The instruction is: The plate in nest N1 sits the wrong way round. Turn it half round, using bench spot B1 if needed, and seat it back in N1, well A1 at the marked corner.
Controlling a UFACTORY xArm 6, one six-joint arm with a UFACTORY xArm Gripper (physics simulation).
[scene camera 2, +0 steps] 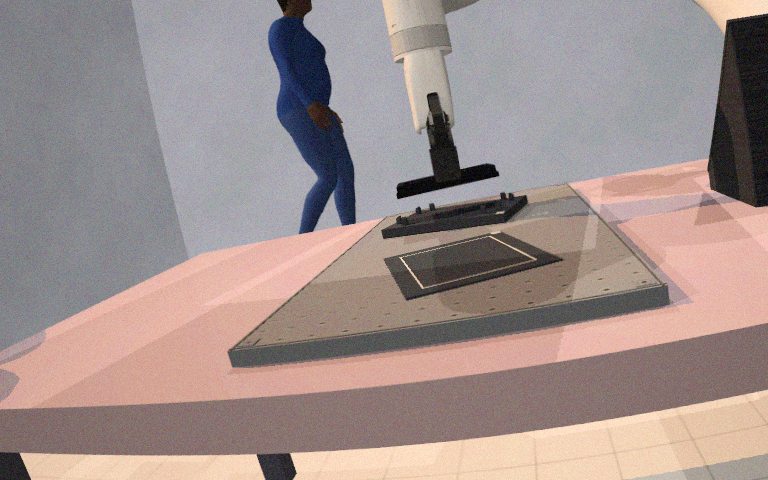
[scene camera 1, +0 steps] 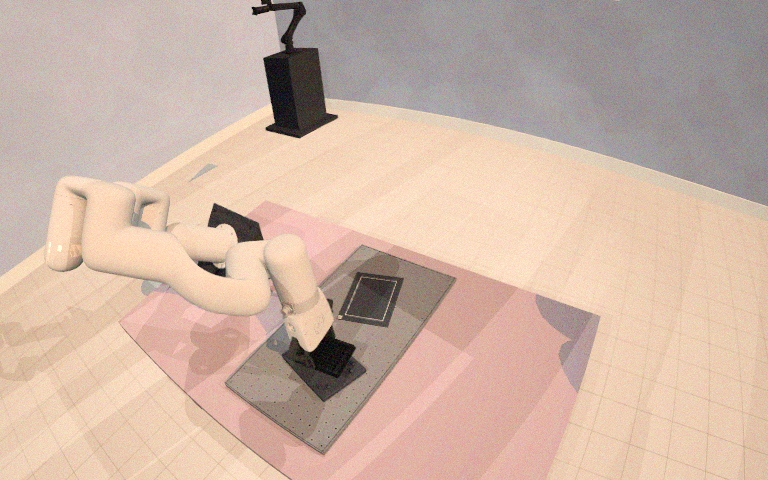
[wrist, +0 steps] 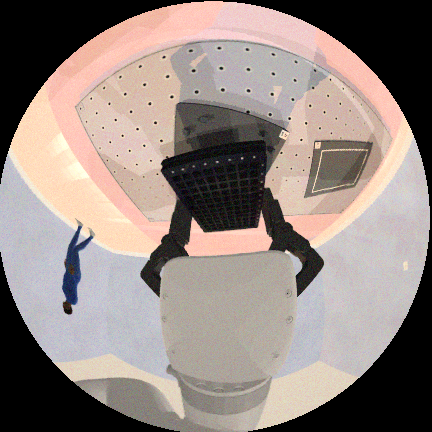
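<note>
The black well plate [scene camera 1: 333,356] [scene camera 2: 412,186] [wrist: 220,187] is held above the nest, apart from it. My gripper [scene camera 2: 446,174] [wrist: 223,201] is shut on the plate by its two opposite sides. The dark nest N1 [scene camera 1: 325,389] [scene camera 2: 453,217] [wrist: 187,117] lies below on the perforated board, with small upright posts at its edge. A white A1 label [wrist: 284,134] marks one nest corner. The plate hides part of the nest in the wrist view. The plate's own A1 marking cannot be made out. Bench spot B1 [scene camera 1: 370,300] [scene camera 2: 472,263] [wrist: 341,168] is a dark pad with a light outline.
The grey perforated board [scene camera 1: 266,373] [scene camera 2: 339,314] [wrist: 125,110] lies on the pink table [scene camera 1: 430,407] [scene camera 2: 147,316]. The arm's black base [scene camera 1: 237,221] [scene camera 2: 741,113] stands beside the board. A person in blue [scene camera 2: 311,107] [wrist: 71,270] stands beyond the table. A black pedestal [scene camera 1: 294,90] with a small arm stands farther back.
</note>
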